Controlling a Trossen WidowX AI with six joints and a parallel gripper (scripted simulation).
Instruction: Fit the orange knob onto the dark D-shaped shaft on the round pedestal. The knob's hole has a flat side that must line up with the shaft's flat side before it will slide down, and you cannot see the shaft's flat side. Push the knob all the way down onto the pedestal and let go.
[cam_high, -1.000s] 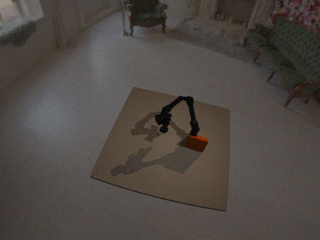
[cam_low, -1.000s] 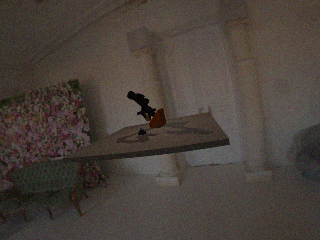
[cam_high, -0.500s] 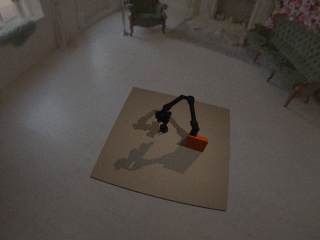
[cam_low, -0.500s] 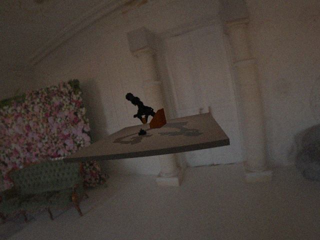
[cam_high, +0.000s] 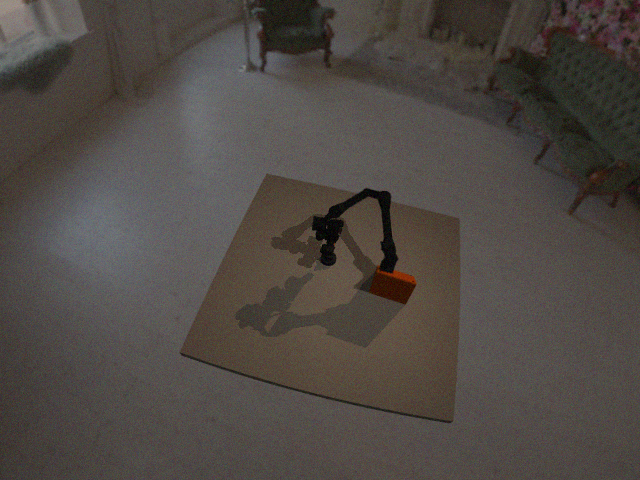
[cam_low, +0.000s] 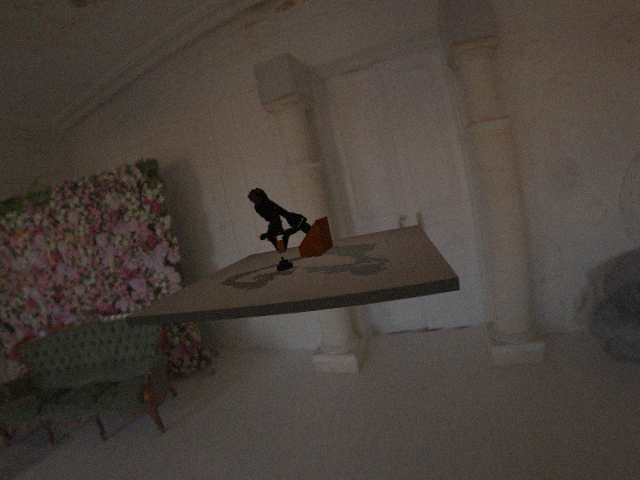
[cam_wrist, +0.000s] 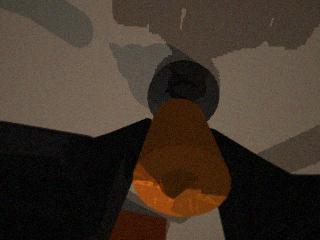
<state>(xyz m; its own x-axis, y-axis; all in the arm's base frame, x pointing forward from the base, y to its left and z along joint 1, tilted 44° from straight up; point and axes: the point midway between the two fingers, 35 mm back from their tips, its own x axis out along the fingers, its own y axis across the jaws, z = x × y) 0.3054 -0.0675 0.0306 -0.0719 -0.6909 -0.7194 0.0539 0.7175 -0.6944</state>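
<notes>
Right now my gripper tip is 60 mm above the dark round pedestal and 10 mm to the left of it. From my gripper tip the other things lie so: orange knob 20 mm above.
</notes>
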